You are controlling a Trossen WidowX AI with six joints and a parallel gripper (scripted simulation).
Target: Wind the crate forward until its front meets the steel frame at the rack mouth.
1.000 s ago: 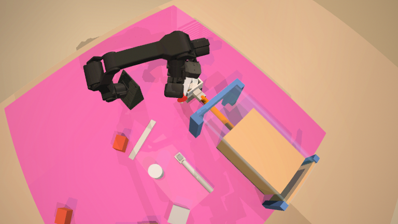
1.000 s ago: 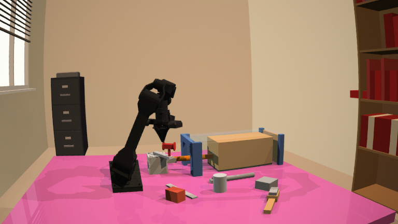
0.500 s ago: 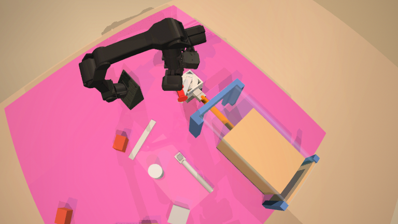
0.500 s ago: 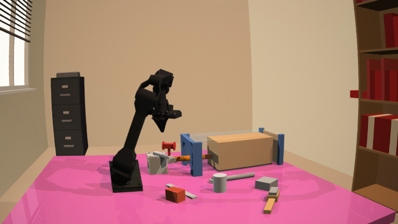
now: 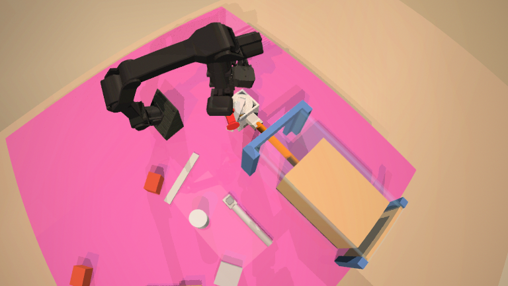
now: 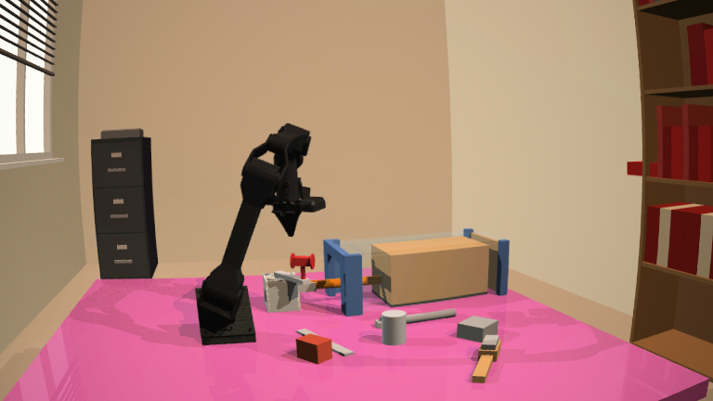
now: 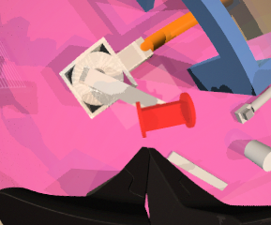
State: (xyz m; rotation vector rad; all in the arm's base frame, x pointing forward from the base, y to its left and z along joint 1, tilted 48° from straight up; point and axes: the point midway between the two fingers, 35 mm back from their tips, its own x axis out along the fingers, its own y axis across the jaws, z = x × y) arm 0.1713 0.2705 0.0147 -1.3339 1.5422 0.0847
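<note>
My gripper tip is now 3 cm short of the red knob and 8 cm above it. Also, from my gripper tip: blue steel frame 13 cm ahead, 9 cm to the left, 11 cm below; winch 4 cm behind, 8 cm to the left, 18 cm below; winch handle 1 cm ahead, 3 cm to the left, 11 cm below.
</note>
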